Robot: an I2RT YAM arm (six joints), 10 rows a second.
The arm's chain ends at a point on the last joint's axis. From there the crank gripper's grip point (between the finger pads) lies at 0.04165 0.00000 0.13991 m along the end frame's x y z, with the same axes.
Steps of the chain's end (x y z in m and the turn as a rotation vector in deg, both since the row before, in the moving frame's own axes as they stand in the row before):
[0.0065 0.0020 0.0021 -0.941 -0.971 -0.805]
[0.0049 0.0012 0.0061 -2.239 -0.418 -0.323]
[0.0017 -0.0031 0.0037 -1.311 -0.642 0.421]
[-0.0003 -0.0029 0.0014 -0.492 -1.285 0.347]
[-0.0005 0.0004 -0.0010 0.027 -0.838 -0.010]
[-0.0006 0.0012 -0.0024 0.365 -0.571 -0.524]
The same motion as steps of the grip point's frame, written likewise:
[0.0041 0.0037 0.0028 -0.941 -0.971 -0.805]
[0.0039 0.0064 0.0063 -2.239 -0.418 -0.323]
[0.0001 0.0004 0.0041 -1.311 -0.642 0.421]
[-0.0035 -0.0015 0.0023 -0.492 -1.285 0.347]
[-0.0026 0.0003 -0.0004 0.027 -0.838 -0.010]
[-0.0020 -0.0001 -0.0020 0.365 -0.571 -0.524]

